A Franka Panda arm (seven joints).
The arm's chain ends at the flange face. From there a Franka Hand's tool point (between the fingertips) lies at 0.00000 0.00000 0.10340 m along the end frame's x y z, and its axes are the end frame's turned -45 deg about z.
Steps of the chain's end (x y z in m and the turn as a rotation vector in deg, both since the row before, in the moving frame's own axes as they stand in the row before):
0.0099 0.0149 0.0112 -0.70 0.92 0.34
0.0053 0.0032 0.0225 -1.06 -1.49 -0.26
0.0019 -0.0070 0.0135 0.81 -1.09 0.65
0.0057 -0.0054 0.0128 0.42 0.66 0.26
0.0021 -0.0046 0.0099 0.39 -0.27 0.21
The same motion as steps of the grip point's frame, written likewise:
-0.0033 0.0196 0.0112 -1.15 0.16 0.34
-0.0018 0.0055 0.0224 0.30 -1.80 -0.26
0.0059 -0.0060 0.0135 1.34 -0.20 0.65
0.0092 0.0005 0.0128 -0.17 0.76 0.26
0.0049 -0.0026 0.0099 0.47 0.08 0.21

